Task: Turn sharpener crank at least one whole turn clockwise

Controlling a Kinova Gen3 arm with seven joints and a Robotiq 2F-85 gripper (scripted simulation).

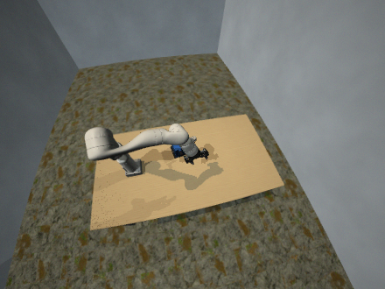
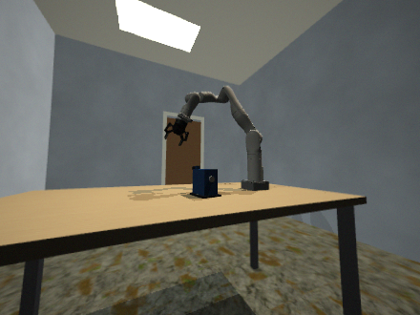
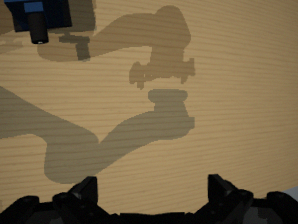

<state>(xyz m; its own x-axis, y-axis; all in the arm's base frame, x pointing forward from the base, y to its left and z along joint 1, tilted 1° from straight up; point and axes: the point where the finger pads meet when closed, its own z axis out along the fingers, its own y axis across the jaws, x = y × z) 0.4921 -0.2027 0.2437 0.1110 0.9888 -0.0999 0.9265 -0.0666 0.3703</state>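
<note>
My gripper is now 8 cm past the black knob, 17 cm to the right of it and 16 cm above it.
</note>
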